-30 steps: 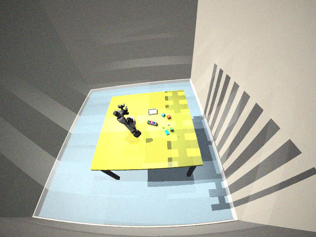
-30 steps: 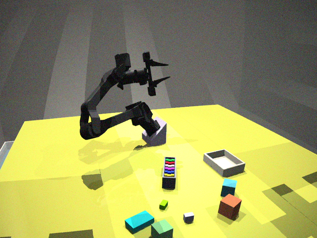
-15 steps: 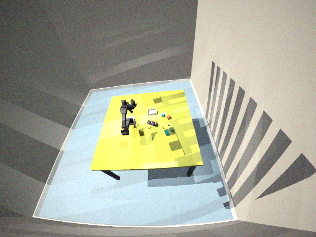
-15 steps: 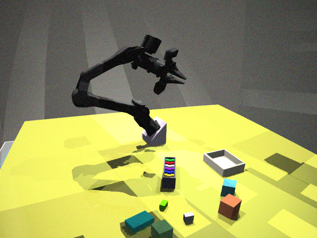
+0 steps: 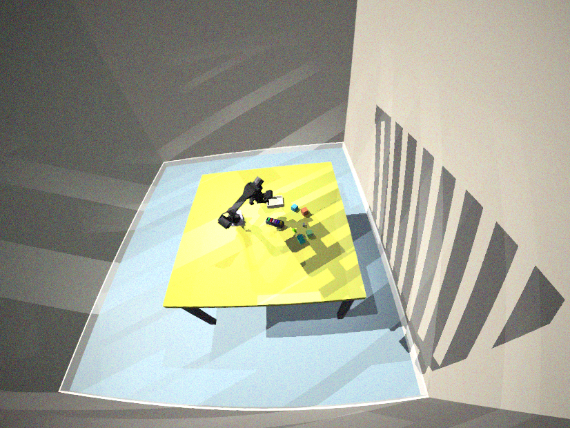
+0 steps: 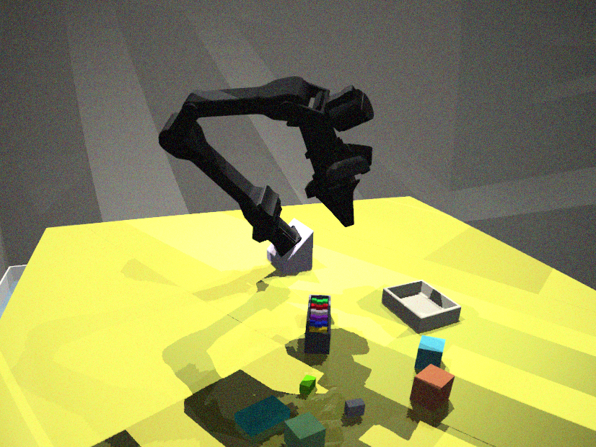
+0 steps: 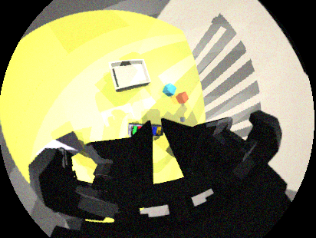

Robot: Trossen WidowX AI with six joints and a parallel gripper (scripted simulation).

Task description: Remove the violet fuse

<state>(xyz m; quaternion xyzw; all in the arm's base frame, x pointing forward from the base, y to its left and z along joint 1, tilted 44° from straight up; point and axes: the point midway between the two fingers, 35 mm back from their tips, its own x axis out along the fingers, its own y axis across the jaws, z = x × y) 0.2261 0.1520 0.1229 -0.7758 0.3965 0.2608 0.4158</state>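
The violet fuse lies 5 cm ahead of my gripper tip, 7 cm to the right of it and 16 cm below it. From my gripper tip the other things lie so: teal cube: 19 cm ahead, 8 cm to the left, 16 cm below; then tray: 2 cm ahead, 16 cm to the left, 18 cm below; then small green block: 18 cm ahead, 13 cm to the right, 17 cm below.
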